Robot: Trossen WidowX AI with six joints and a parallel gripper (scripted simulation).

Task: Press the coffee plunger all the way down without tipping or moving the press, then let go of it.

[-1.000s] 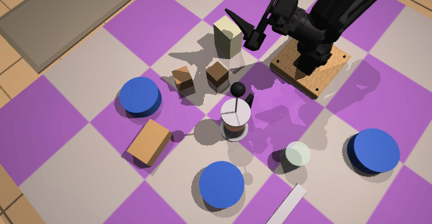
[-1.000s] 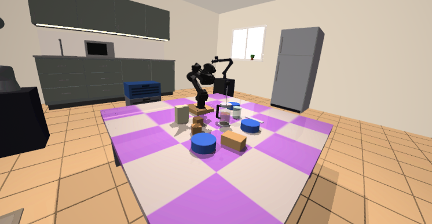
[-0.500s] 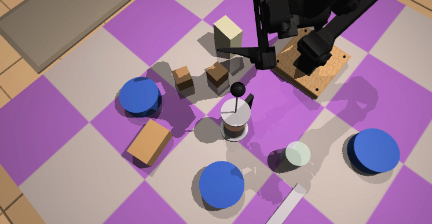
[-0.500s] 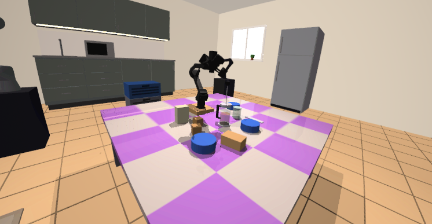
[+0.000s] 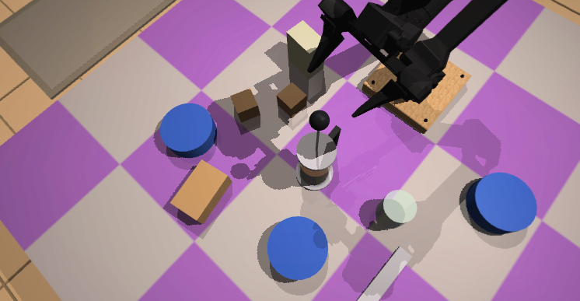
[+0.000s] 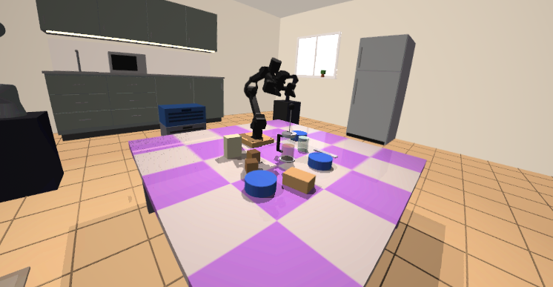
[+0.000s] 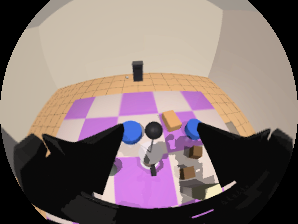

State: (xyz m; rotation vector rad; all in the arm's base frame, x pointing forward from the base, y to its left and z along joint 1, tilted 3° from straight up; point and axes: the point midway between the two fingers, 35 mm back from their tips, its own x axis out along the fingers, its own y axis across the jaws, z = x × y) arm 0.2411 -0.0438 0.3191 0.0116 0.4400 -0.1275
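The coffee press lies 10 mm ahead of my gripper tip and 190 mm below it. Also, from my gripper tip: pale cup (20 mm behind, 180 mm to the left, 290 mm below); tan box (220 mm ahead, 140 mm to the right, 300 mm below); cream box (180 mm behind, 200 mm to the right, 270 mm below).
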